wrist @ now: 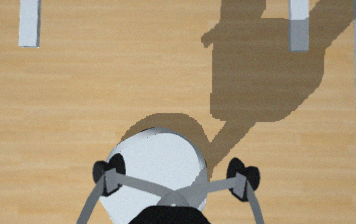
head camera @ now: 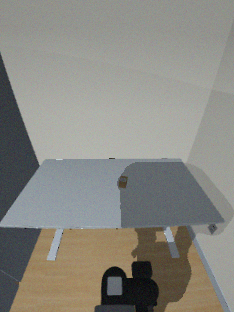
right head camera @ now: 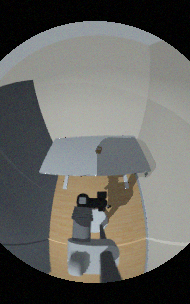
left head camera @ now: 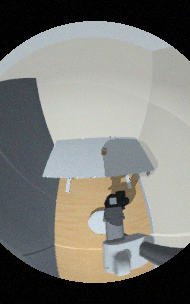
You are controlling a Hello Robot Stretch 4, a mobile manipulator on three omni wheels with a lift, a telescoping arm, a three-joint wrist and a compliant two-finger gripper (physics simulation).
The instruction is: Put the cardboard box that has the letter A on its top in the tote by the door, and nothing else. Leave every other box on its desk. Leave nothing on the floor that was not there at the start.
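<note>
A small brown cardboard box (head camera: 123, 182) (left head camera: 104, 151) (right head camera: 98, 150) sits on the grey desk (head camera: 70, 195) (left head camera: 75, 157) (right head camera: 67, 156), near its middle, at the edge of a shadow. A greyish mark shows on its top, too small to read as a letter. My gripper (wrist: 176, 169) is open in the wrist view, its two black fingertips wide apart with nothing between them. It points down at the floor, in front of the desk and apart from the box. In the head view, its fingers are hidden below the dark wrist. The tote does not show in these views.
My round white base (left head camera: 96, 222) (right head camera: 98, 221) (wrist: 155, 155) stands on the wood floor (wrist: 75, 90). The desk's feet (head camera: 55, 245) (wrist: 29, 25) reach forward below its front edge. A dark wall (head camera: 12, 150) is at the left, a pale wall at the right.
</note>
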